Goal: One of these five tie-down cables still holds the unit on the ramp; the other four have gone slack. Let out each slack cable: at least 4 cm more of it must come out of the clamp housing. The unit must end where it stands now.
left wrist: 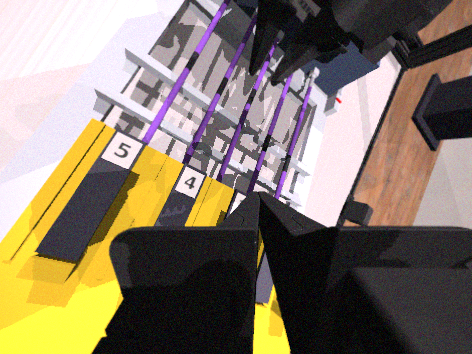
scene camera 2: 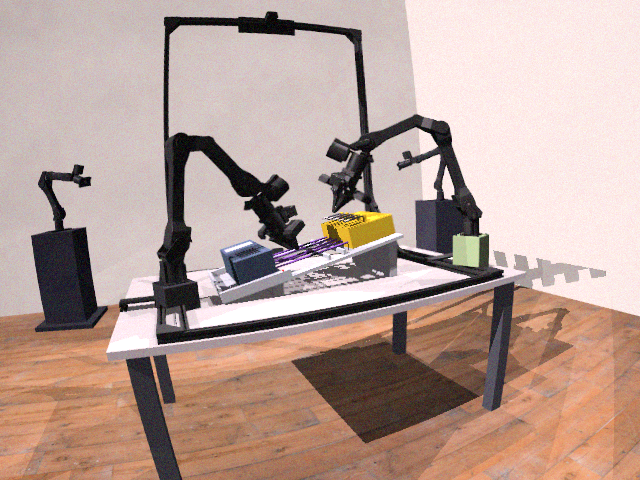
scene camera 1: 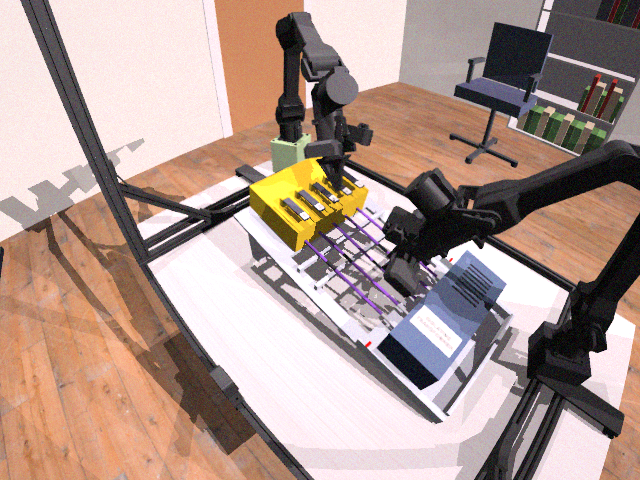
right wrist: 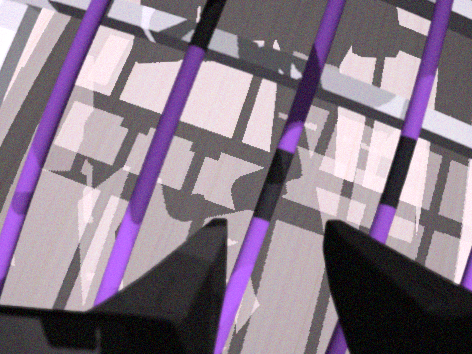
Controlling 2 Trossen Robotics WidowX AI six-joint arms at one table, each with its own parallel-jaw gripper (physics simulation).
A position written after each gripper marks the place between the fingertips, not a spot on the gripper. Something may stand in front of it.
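Left gripper (scene camera 1: 338,191) shut, holding nothing; right gripper (scene camera 1: 385,263). Scene camera 2 too: right gripper (scene camera 2: 295,249), left gripper (scene camera 2: 333,212). Left wrist view: blue unit (left wrist: 333,71), ramp crossbar (left wrist: 145,61), left gripper (left wrist: 257,198), right gripper (left wrist: 261,79). Right wrist view: ramp crossbar (right wrist: 225,48), right gripper (right wrist: 275,233).
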